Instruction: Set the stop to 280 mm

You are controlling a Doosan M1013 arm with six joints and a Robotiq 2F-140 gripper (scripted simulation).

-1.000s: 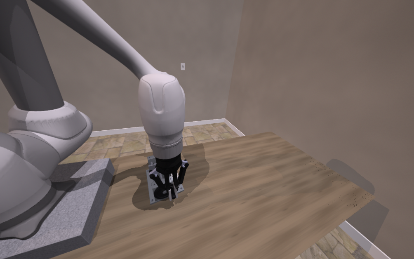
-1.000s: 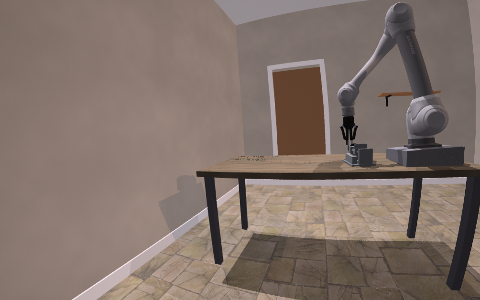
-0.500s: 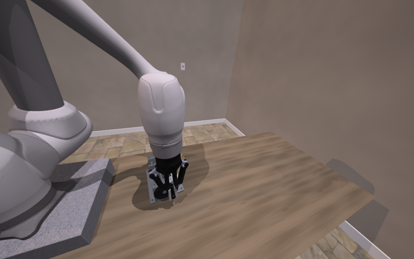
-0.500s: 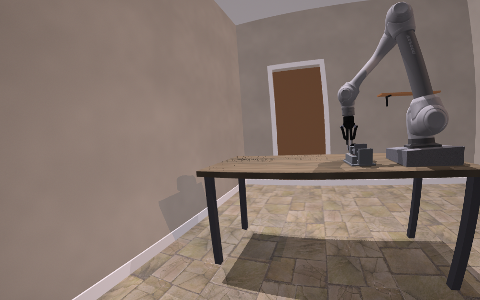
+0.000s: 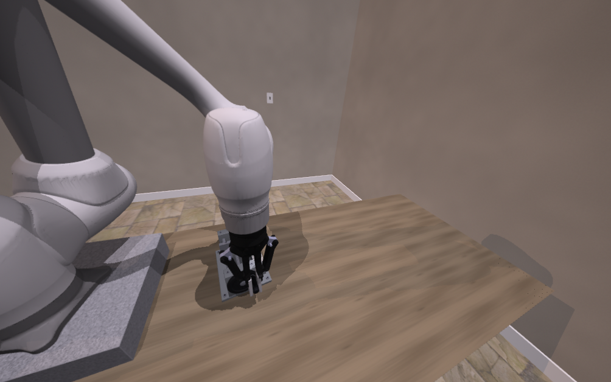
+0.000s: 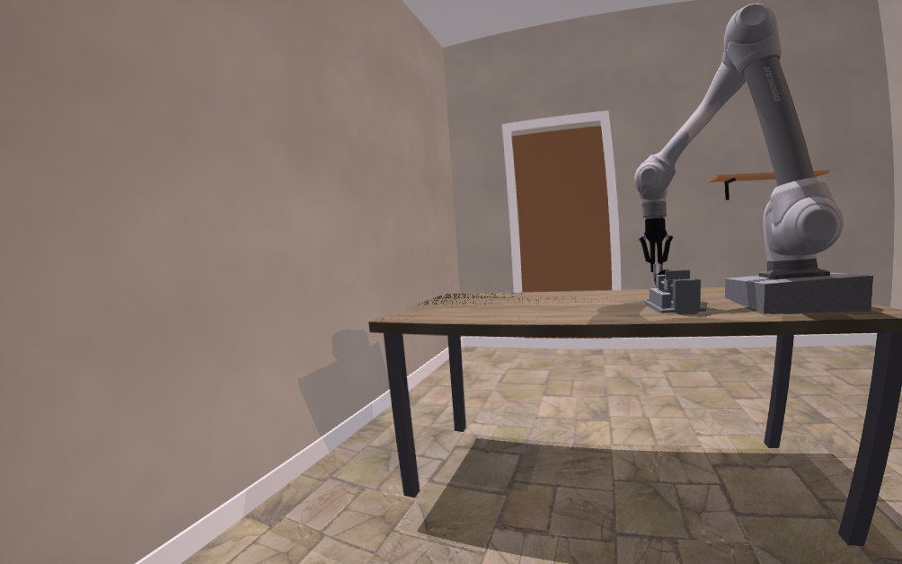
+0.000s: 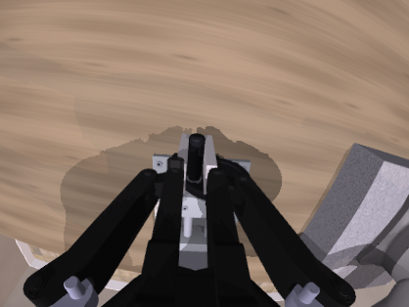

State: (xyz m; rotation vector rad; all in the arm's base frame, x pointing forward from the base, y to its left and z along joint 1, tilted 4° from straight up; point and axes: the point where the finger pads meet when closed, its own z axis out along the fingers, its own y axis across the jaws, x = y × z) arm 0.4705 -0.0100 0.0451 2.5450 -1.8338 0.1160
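The handwheel lies 1 cm behind my hand, 2 cm to the left of it and 2 cm below it.
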